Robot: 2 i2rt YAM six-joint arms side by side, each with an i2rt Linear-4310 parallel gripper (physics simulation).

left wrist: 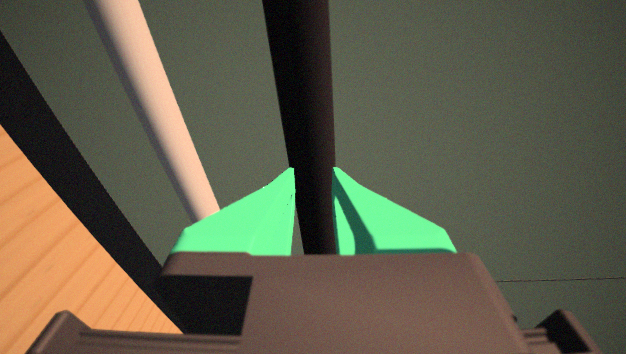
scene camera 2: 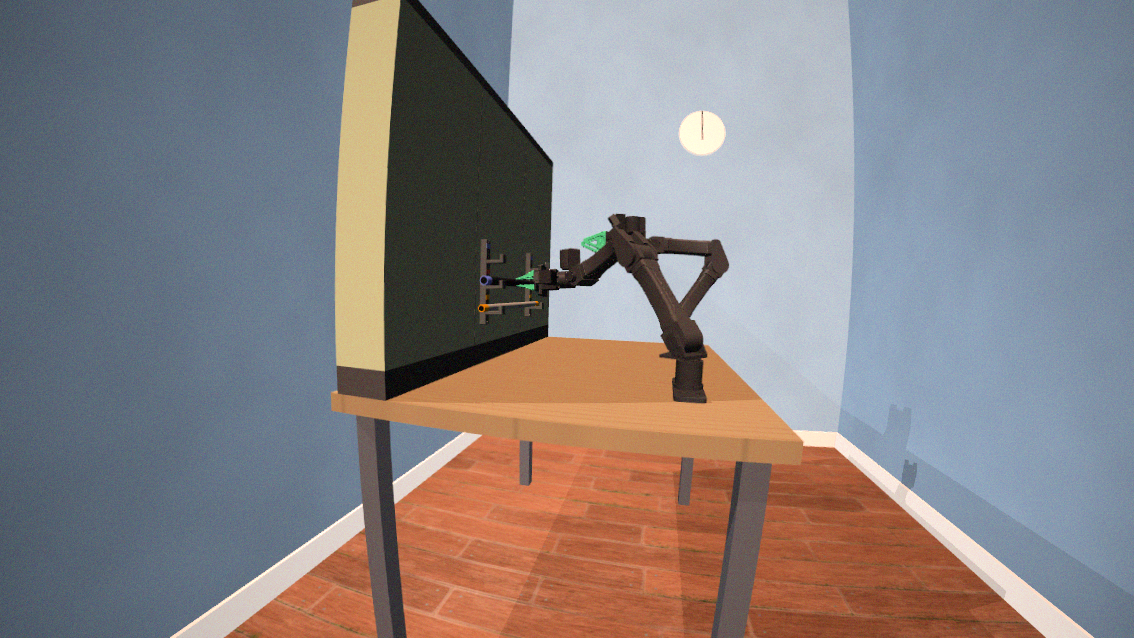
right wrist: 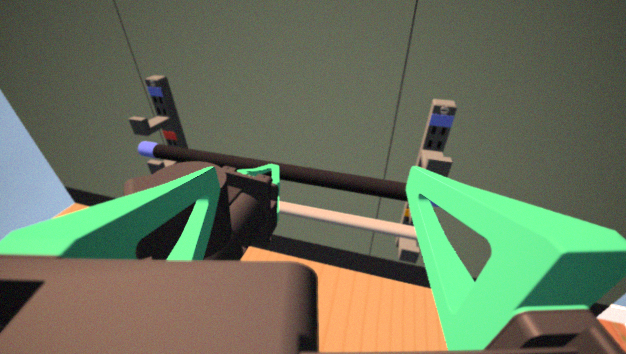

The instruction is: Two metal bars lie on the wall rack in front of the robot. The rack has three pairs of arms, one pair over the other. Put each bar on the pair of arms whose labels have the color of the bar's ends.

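Frame: origin at the left arm's base, x left, y up, z ahead, level; metres.
Seen in the pictures: left gripper, between the fingertips: [left wrist: 313, 177] [scene camera 2: 516, 282] [right wrist: 274, 172]; right gripper, between the fingertips: [scene camera 2: 582, 242] [right wrist: 313, 177]; left arm's base, origin of its link: [scene camera 2: 687, 391].
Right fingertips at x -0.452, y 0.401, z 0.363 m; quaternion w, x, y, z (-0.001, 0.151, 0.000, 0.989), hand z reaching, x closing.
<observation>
Offsets run from my right fingertips to a thing's top centre. Level surfaces: height alone.
The black bar with blue ends @[dx +0.123, dy -0.140, dz +0.205 m] [scene camera 2: 485, 280] [left wrist: 305, 100] [right wrist: 340, 180] lies at the middle, red-labelled arms of the wall rack @[dx +0.320, dy -0.032, dz +0.196 m] [scene camera 2: 484, 252] [right wrist: 159, 102]; in the right wrist view its right end is mostly hidden. The pale bar with orange ends @[dx +0.123, dy -0.221, dz +0.207 m] [scene camera 2: 511, 306] [left wrist: 155, 115] [right wrist: 345, 220] lies on the lowest, yellow-labelled pair. The top pair has blue labels and holds no bar. My left gripper [scene camera 2: 518, 279] [left wrist: 313, 177] is shut on the black bar between the uprights. My right gripper [right wrist: 313, 177] is open and empty, farther back from the rack and higher.
The dark green wall panel [scene camera 2: 452, 174] [left wrist: 475, 125] [right wrist: 300, 75] stands behind the rack. The wooden table @[dy -0.401 m] [scene camera 2: 586, 372] [right wrist: 370, 305] lies below. In the right wrist view the left arm covers part of both bars and the left upright's lower part.
</observation>
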